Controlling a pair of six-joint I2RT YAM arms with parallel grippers.
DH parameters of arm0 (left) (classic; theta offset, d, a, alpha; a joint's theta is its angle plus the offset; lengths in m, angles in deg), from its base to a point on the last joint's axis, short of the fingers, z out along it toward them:
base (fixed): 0 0 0 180
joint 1: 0 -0.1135 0.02 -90
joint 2: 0 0 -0.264 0
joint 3: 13.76 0 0.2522 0
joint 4: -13.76 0 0.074 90
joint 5: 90 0 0 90
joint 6: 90 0.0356 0 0
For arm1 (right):
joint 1: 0 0.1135 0.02 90
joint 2: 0 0 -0.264 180
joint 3: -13.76 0 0.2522 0
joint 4: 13.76 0 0.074 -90
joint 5: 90 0 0 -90
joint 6: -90 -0.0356 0 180
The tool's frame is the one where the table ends.
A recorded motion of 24 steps. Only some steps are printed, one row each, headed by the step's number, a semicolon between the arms.
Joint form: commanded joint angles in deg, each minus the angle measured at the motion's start. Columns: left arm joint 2, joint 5, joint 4, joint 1, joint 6, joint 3; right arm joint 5, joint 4, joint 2, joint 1, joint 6, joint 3.
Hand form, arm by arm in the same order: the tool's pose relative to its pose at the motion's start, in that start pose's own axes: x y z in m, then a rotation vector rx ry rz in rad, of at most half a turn. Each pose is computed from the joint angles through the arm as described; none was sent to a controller.
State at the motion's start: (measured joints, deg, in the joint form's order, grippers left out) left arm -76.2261 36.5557 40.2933 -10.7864 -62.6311 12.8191; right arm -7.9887 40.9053 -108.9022 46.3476 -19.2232 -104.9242
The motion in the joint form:
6: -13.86 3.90 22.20 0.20 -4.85 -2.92; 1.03 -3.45 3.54 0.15 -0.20 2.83
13: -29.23 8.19 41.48 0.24 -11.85 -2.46; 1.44 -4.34 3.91 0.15 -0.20 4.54
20: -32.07 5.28 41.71 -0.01 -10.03 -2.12; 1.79 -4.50 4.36 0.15 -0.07 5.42
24: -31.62 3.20 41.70 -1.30 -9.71 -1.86; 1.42 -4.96 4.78 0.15 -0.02 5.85
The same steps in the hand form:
6: 0.0048 0.0189 0.0104 0.0965 0.0337 -0.0247; -0.0011 0.0034 -0.0170 -0.0086 -0.0730 -0.0077
13: 0.0057 0.0358 0.0234 0.1735 0.0893 -0.0938; 0.0035 0.0010 -0.0136 0.0007 -0.0681 -0.0065
20: 0.0048 0.0451 0.0264 0.1291 0.0462 -0.0919; 0.0060 0.0000 -0.0139 0.0081 -0.0657 -0.0080
24: -0.0018 0.0453 0.0242 0.1216 -0.0133 -0.0864; 0.0063 0.0003 -0.0155 -0.0005 -0.0709 -0.0100

